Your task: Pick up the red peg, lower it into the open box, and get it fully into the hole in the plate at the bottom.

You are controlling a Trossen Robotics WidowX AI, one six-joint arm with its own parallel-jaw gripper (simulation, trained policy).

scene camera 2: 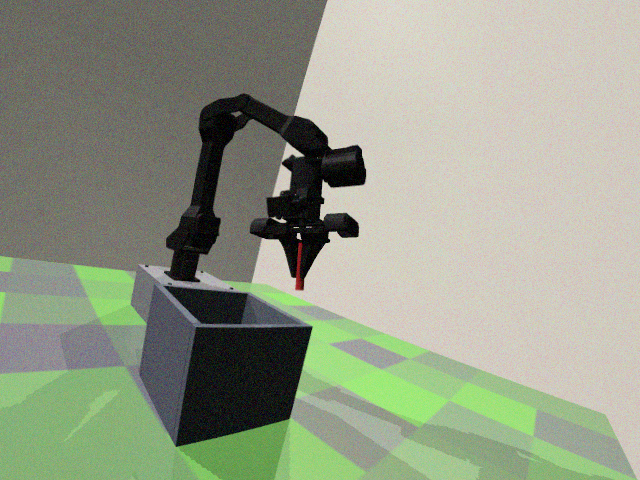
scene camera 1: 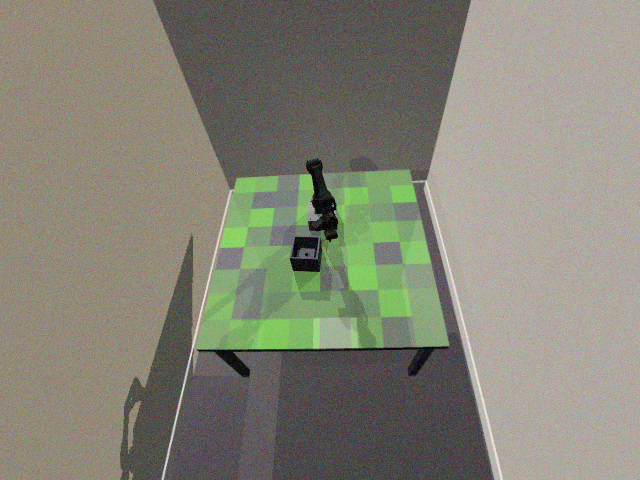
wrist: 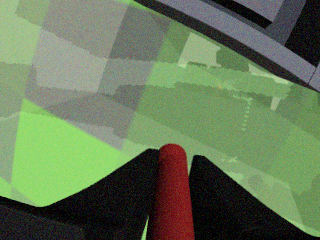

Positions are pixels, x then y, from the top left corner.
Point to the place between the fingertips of my gripper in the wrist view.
174, 163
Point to a dark box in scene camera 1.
298, 263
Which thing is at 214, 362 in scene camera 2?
A dark box.
